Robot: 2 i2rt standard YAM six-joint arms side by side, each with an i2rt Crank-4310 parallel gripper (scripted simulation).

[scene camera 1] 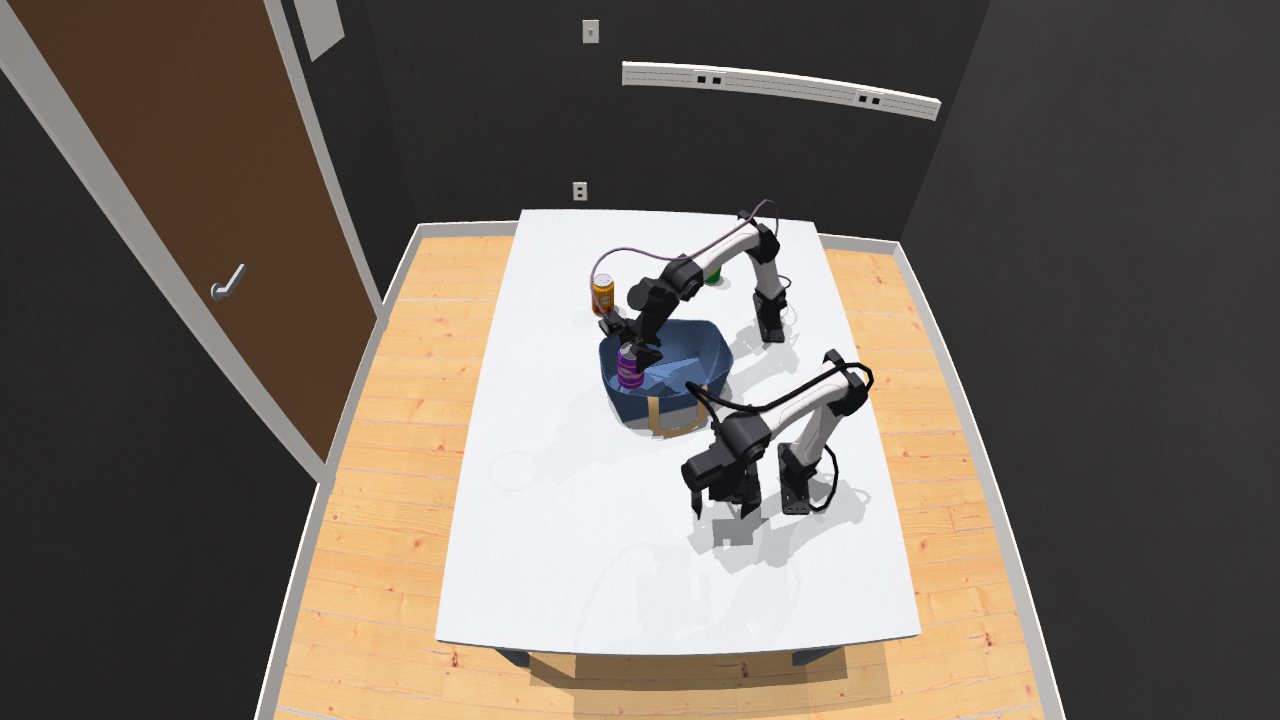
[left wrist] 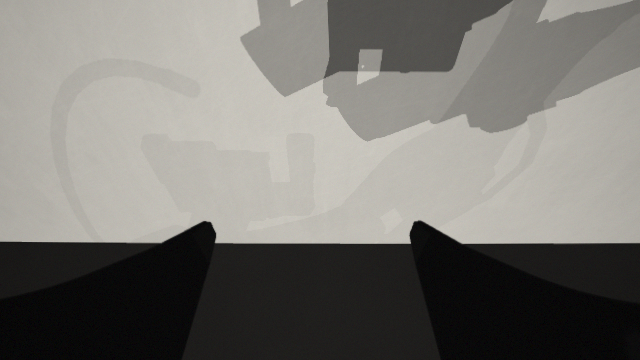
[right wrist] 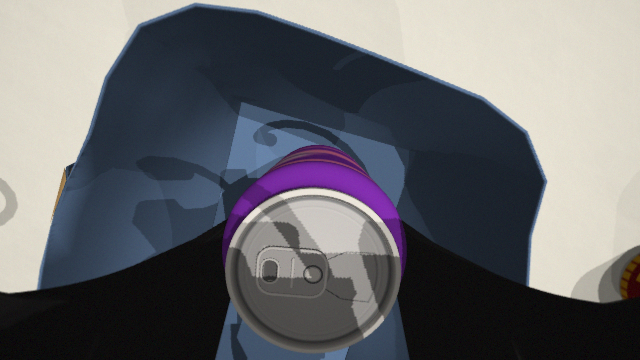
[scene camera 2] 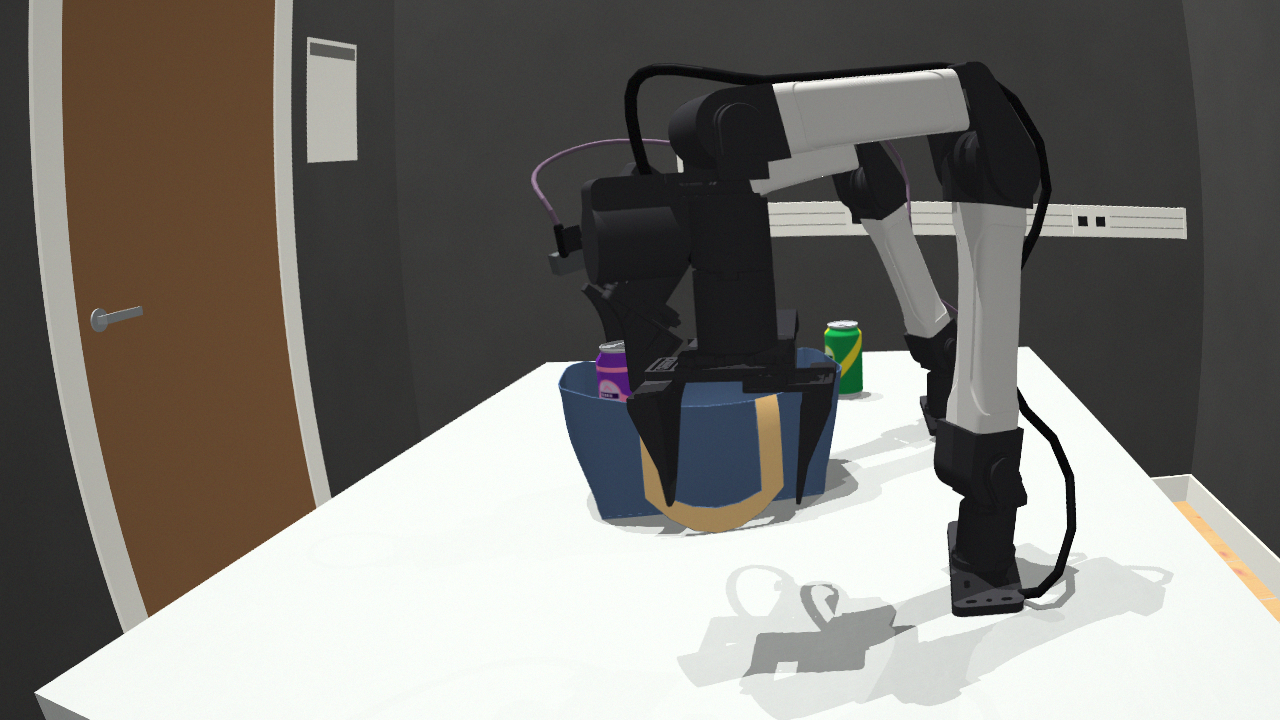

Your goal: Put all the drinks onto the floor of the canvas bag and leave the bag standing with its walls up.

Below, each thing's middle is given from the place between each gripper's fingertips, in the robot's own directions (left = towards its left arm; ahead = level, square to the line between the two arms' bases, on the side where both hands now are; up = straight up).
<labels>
I see the purple can (scene camera 2: 612,375) 20 mm below my right hand. From my right hand the other things lie so: green can (scene camera 2: 843,340) 460 mm to the right, 240 mm behind, 80 mm below.
Now: the purple can 190 mm ahead of my left hand (scene camera 2: 735,504), 410 mm to the right of it and 30 mm below it. Also, from my left hand: green can 50 mm behind, 870 mm to the right, 90 mm below.
</labels>
